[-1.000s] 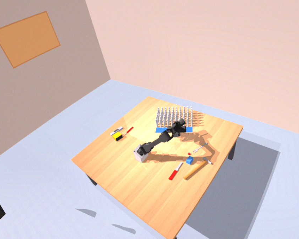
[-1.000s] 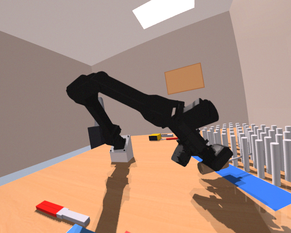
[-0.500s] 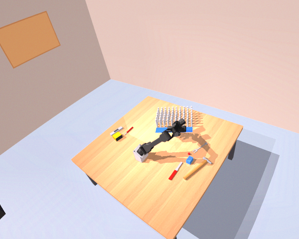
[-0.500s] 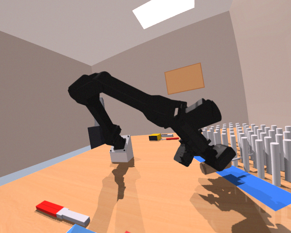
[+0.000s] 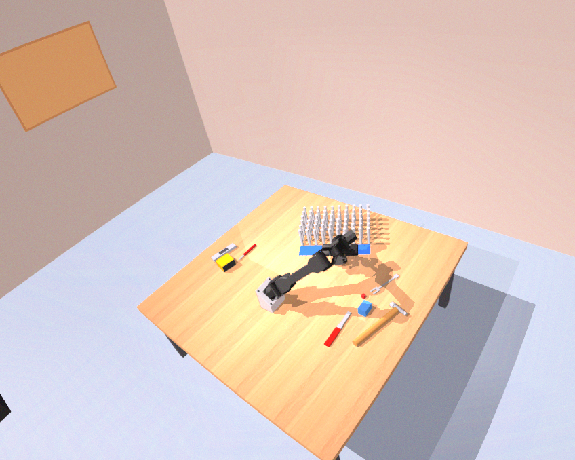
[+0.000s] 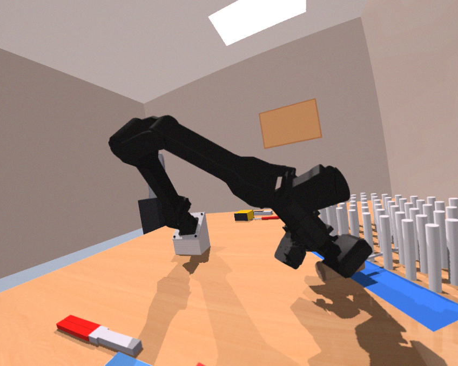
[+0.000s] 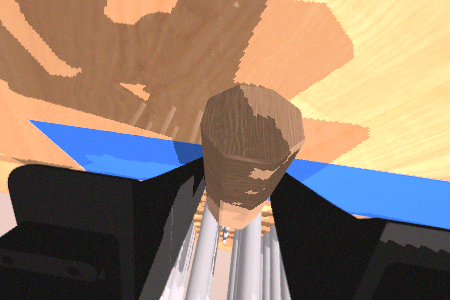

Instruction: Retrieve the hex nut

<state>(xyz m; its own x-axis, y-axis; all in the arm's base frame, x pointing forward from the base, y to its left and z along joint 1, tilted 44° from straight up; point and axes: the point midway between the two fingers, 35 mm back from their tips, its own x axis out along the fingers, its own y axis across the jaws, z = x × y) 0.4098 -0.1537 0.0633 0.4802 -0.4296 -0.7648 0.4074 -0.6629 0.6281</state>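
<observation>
Right now the blue taped strip is 6 cm to the left of my gripper tip, 2 cm below it and 2 cm ahead of it. The rest, counted from my gripper tip: fork wrench 29 cm to the right, 9 cm behind, 1 cm below; then red piece 23 cm to the right, 21 cm behind, 1 cm below; then hex nut 19 cm ahead, 8 cm to the left, 1 cm below.
</observation>
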